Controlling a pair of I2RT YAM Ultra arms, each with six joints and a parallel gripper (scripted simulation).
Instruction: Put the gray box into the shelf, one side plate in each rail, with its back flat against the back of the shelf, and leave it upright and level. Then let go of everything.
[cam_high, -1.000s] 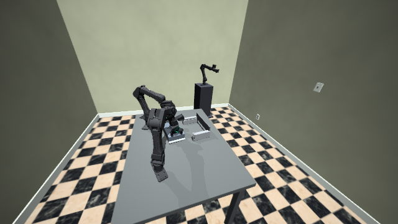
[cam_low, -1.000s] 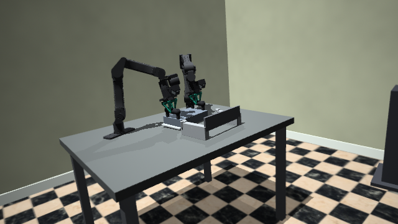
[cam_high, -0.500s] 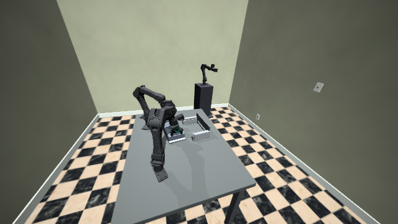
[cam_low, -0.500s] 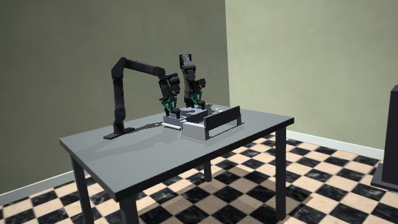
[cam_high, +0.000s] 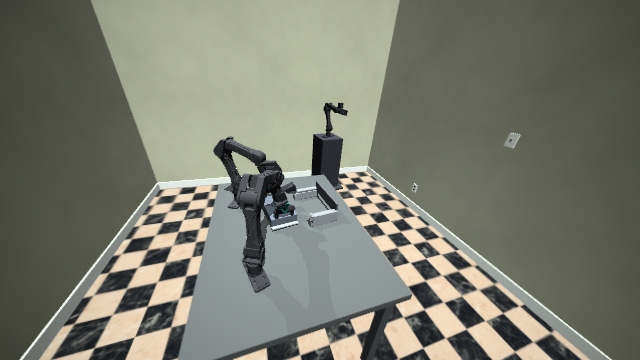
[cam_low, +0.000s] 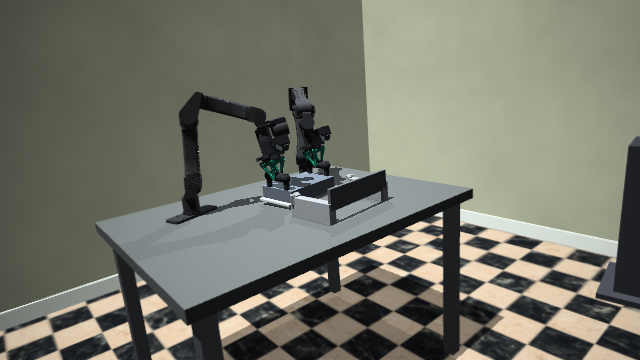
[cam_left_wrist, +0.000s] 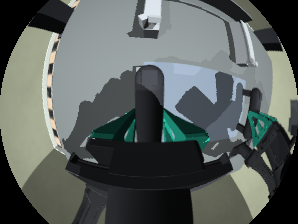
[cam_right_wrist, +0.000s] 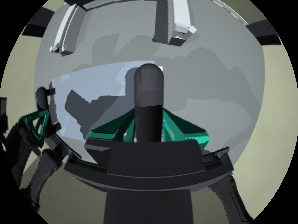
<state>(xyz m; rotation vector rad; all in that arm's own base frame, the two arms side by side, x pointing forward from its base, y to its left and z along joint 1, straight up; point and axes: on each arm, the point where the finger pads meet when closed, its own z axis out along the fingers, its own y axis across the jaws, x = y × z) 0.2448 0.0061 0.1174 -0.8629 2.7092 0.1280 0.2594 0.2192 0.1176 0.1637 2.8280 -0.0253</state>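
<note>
Now: the gray box 120 mm to the right of my left hand and 50 mm below it. From my left hand the other things lie so: dark back plate 330 mm ahead, 150 mm to the right, 30 mm below.
My right hand is 120 mm to the right of the gray box, 50 mm above it and 10 mm past it. Round my right hand: dark back plate: 320 mm ahead, 100 mm to the left, 30 mm below.
</note>
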